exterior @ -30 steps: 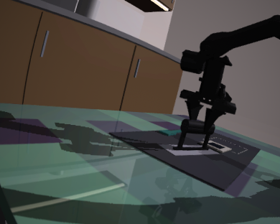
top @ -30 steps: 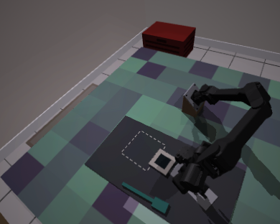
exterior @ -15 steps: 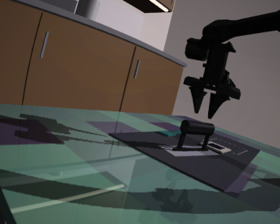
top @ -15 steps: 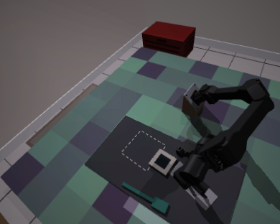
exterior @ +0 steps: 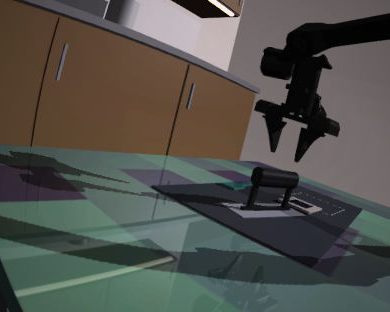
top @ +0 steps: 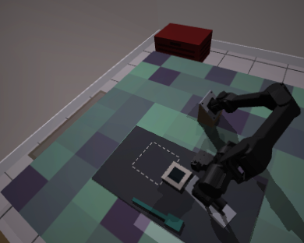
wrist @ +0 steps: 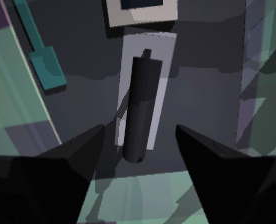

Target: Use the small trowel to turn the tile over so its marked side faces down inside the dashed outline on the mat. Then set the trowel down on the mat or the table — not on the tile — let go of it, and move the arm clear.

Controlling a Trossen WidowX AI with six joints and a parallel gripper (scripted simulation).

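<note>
My gripper tip is now 15 cm to the left of the tile, 11 cm above it and 2 cm past it. From my gripper tip the other things lie so: dark mat 15 cm to the right, 14 cm below, 1 cm ahead; then teal trowel 15 cm ahead, 12 cm to the right, 11 cm below.
</note>
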